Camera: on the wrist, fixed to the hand. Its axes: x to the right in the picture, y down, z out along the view.
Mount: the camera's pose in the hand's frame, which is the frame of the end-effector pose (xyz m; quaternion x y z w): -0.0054 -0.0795 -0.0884 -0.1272 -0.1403 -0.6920 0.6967
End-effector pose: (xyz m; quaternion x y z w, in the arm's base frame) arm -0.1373 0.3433 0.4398 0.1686 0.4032 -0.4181 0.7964
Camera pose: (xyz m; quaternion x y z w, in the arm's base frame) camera -0.2471 0.3525 0.3948 -0.3215 0.3390 -0.8147 0.3435
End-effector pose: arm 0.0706 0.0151 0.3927 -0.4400 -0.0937 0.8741 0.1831
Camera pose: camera 0.1635 0.0859 0.3699 -0.1424 -0.5066 0.5321 0.6633
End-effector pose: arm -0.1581 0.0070 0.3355 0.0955 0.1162 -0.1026 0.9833
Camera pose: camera -0.1995 -0.0497 0.2394 -0.1533 0.0221 -0.7505 0.6425
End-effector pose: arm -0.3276 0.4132 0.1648 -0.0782 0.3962 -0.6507 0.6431
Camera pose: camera -0.4424 0.4435 0.1564 -0.5017 0.2144 -0.8369 0.0434
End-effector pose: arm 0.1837 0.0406 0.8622 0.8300 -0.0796 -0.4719 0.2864
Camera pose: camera 0.2431 0.1436 0.8569 -0.5307 -0.5387 0.6535 0.0326
